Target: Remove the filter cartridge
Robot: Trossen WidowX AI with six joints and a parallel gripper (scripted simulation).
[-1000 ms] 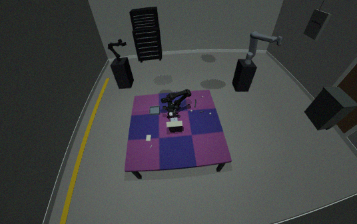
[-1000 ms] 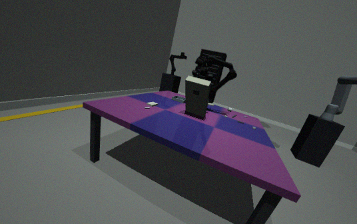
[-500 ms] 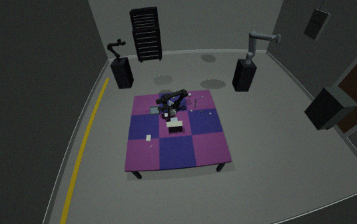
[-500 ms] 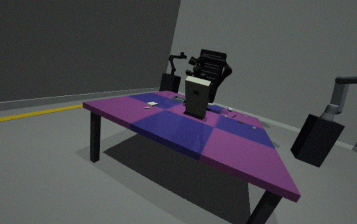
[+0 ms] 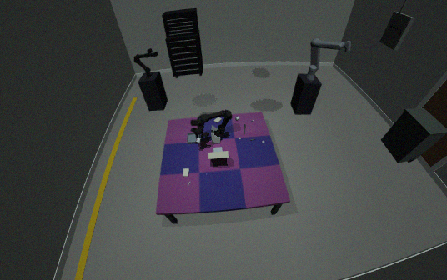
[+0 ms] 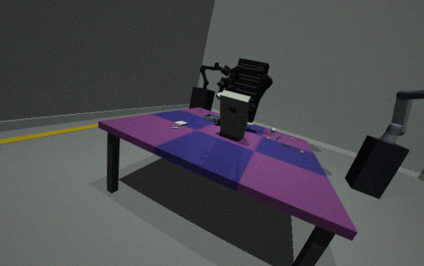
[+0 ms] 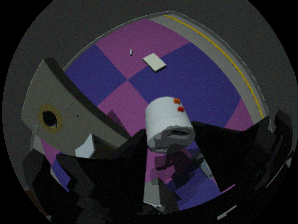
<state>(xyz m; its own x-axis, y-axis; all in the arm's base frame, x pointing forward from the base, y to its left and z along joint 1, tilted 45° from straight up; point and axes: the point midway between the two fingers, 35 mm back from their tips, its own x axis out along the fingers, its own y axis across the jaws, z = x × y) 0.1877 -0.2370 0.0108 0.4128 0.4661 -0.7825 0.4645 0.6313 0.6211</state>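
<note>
My gripper tip is now 25 cm past the tray, 12 cm to the left of it and 25 cm above it. The rest, counted from my gripper tip: service panel 11 cm ahead, 19 cm to the left, 11 cm below; round filter cartridge right at my gripper tip.
</note>
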